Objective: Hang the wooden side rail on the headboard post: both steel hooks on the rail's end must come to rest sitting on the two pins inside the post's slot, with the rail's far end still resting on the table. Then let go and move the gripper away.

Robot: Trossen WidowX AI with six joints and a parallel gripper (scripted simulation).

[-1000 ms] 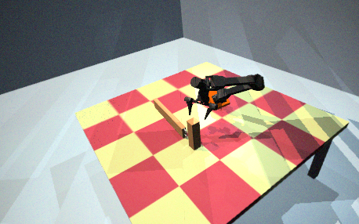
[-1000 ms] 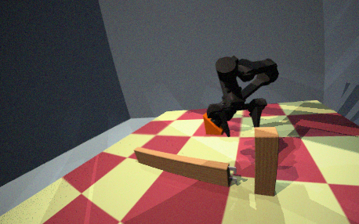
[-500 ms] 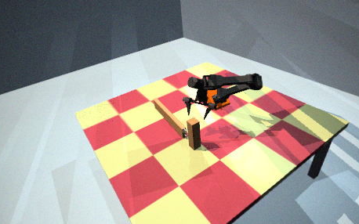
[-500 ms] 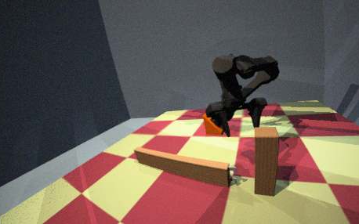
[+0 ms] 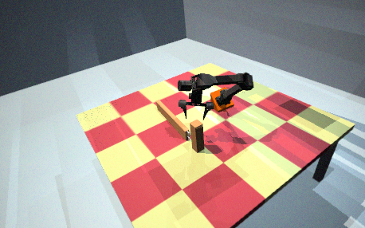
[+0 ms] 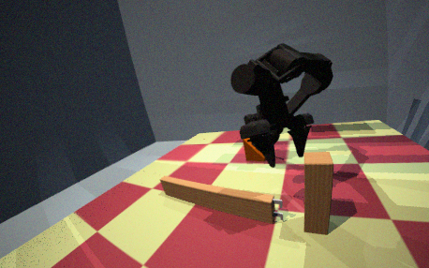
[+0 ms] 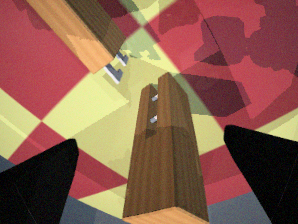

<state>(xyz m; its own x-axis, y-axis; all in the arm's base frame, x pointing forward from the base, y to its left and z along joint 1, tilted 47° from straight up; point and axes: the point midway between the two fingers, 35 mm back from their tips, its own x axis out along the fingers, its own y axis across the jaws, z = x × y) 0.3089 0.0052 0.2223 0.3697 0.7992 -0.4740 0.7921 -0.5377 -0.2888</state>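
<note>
My gripper tip is now 7 cm above the wooden headboard post, 6 cm to the right of it and 3 cm short of it.
</note>
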